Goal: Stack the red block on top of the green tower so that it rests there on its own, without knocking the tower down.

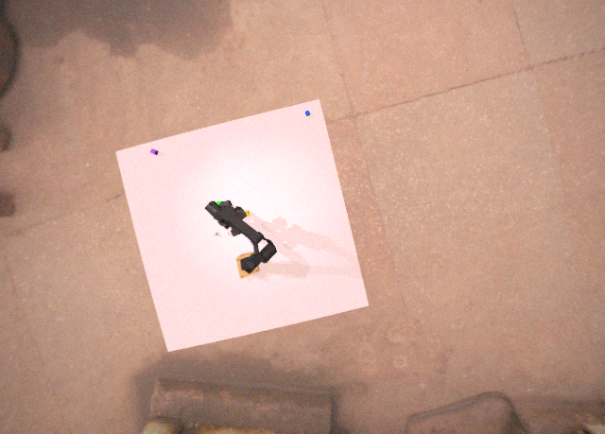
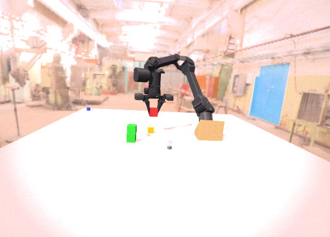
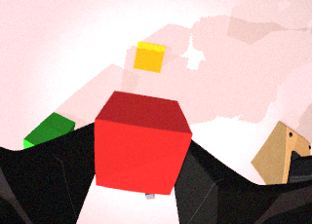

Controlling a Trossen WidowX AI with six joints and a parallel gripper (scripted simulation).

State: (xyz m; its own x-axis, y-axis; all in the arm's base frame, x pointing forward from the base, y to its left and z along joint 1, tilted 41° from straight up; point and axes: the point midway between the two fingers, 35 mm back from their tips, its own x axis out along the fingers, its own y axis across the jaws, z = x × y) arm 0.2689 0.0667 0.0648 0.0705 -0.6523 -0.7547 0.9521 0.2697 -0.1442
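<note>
The yellow cube lies 90 mm below my gripper tip, 30 mm to the right of it and 10 mm ahead of it. Round my gripper tip: purple cube: 480 mm to the left, 450 mm ahead, 90 mm below; grey cube: 160 mm to the left, 100 mm below, 90 mm behind; red block: 10 mm above.
</note>
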